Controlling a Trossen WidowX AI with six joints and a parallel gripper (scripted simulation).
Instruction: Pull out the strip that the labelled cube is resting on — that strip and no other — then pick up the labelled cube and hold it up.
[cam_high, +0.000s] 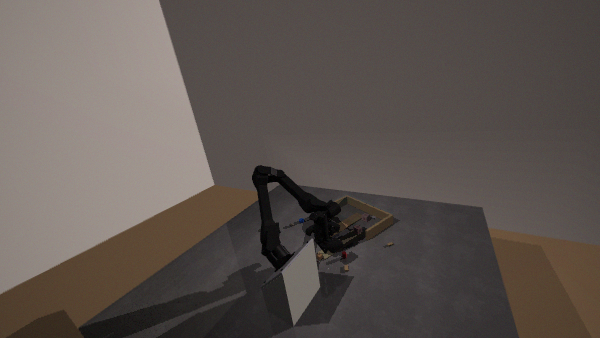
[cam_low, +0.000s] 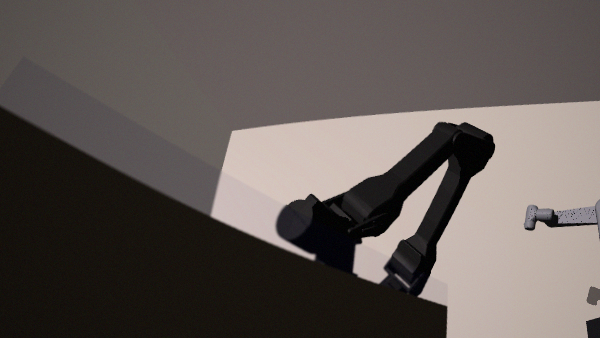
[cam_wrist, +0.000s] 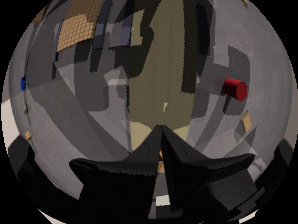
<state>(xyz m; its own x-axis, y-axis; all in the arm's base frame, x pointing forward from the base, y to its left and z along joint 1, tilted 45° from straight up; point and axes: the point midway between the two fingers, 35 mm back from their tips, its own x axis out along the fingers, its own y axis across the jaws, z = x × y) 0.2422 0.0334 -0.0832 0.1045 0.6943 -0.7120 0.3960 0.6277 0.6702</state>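
My gripper tip is now 1 cm short of the small red piece, 8 cm to the left of it and 1 cm below it. Round my gripper tip: small blue piece: 18 cm ahead, 24 cm to the left.
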